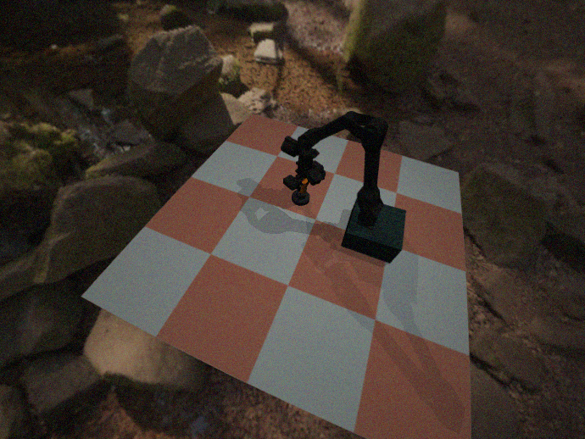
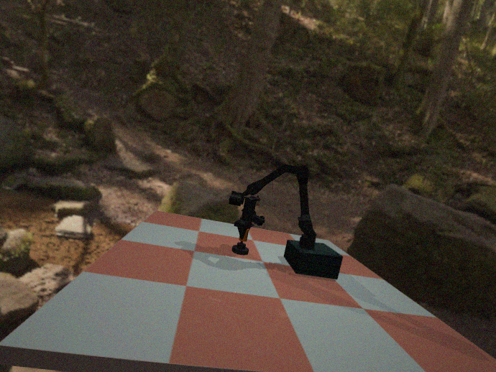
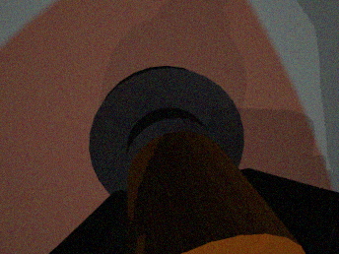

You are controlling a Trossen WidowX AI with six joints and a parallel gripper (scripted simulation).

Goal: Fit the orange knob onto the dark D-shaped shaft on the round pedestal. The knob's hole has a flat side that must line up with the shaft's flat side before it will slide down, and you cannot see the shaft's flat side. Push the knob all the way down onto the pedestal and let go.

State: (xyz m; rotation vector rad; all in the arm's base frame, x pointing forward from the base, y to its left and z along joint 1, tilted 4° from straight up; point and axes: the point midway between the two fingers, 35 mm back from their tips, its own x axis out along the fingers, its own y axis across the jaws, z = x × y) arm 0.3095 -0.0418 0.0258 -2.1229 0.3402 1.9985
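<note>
My gripper tip is 2 cm below the orange knob. Also, from my gripper tip: round pedestal: 4 cm below.
</note>
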